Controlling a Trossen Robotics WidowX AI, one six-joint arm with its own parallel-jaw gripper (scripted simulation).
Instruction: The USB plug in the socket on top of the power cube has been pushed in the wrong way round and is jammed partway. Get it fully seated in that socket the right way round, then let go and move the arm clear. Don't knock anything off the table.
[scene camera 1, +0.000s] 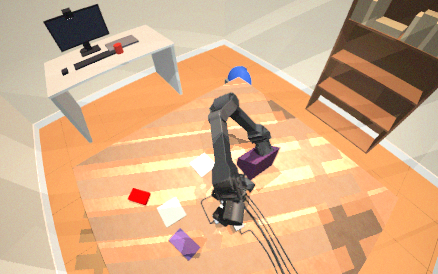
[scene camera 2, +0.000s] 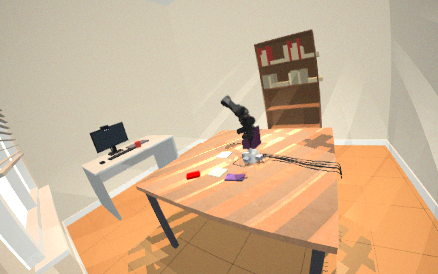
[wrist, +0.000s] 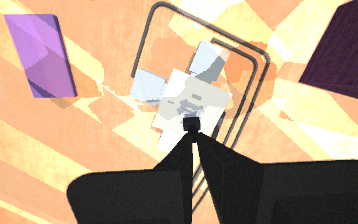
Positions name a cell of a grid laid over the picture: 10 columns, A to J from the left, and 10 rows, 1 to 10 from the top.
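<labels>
The gripper (wrist: F7) sits 0.11 m from the lens, while a light purple block (wrist: B2) lies 0.31 m from the lens.
</labels>
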